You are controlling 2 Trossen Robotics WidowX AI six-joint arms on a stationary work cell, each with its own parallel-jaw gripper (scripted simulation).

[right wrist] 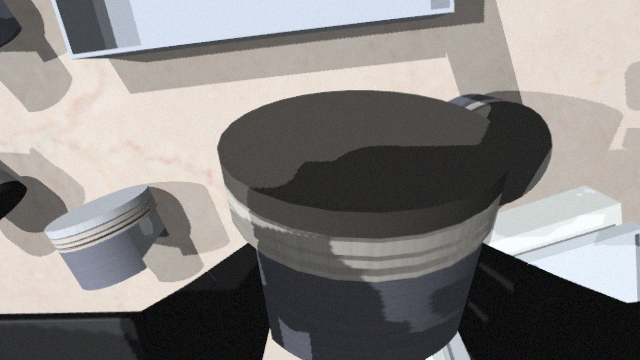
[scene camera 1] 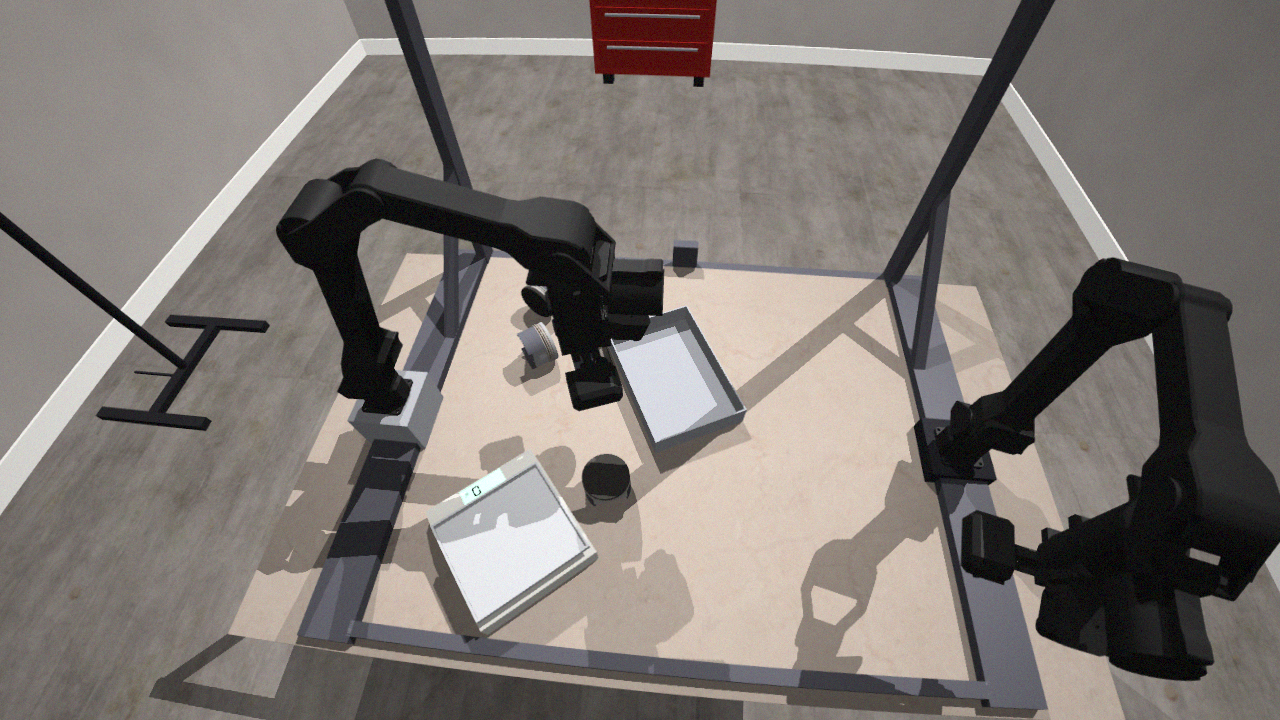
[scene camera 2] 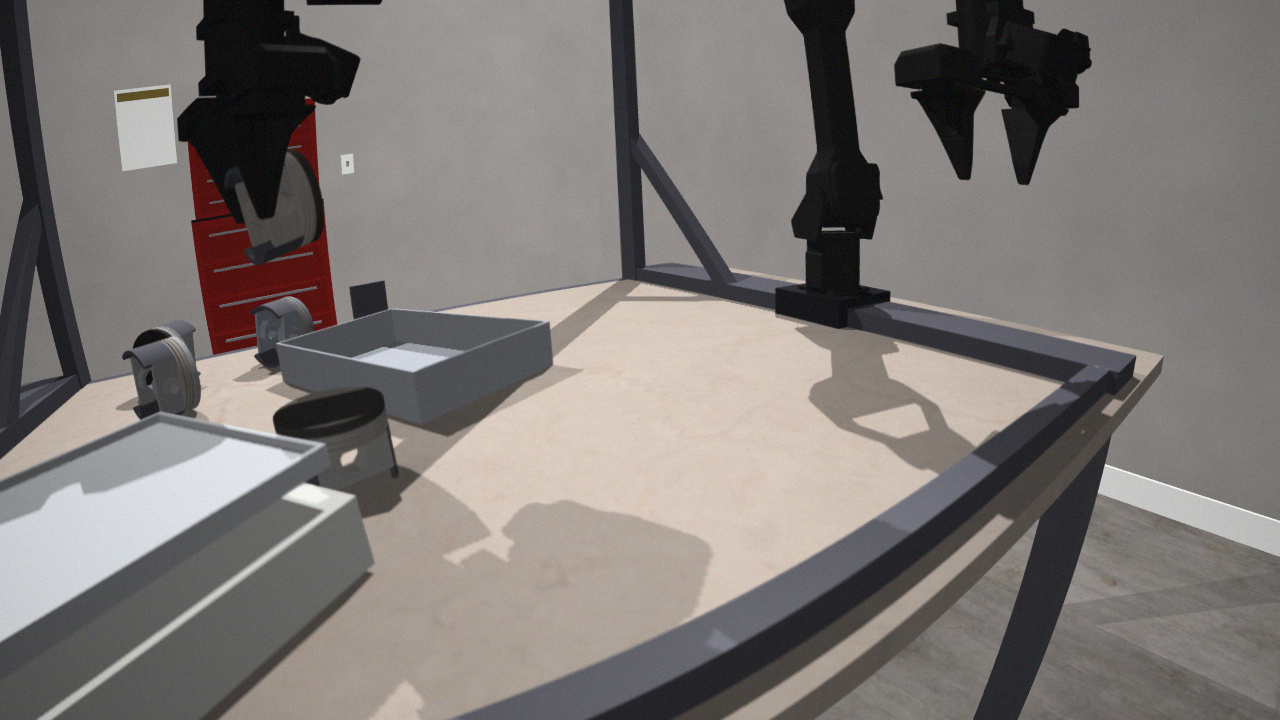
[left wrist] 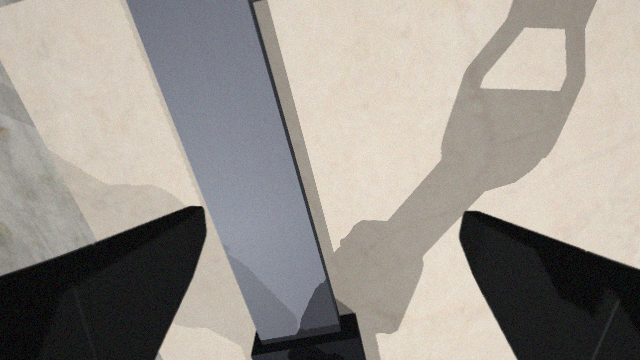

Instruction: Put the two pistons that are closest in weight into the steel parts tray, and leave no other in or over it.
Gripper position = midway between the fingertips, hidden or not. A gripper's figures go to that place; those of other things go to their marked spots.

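Steel parts tray [scene camera 1: 681,392]: 90 cm from the lens. A scale [scene camera 1: 484,484] is at 82 cm from the lens, my left gripper [scene camera 1: 1011,584] at 74 cm from the lens and my right gripper [scene camera 1: 586,376] at 72 cm from the lens. My right gripper is nearer to the lens than the steel parts tray.
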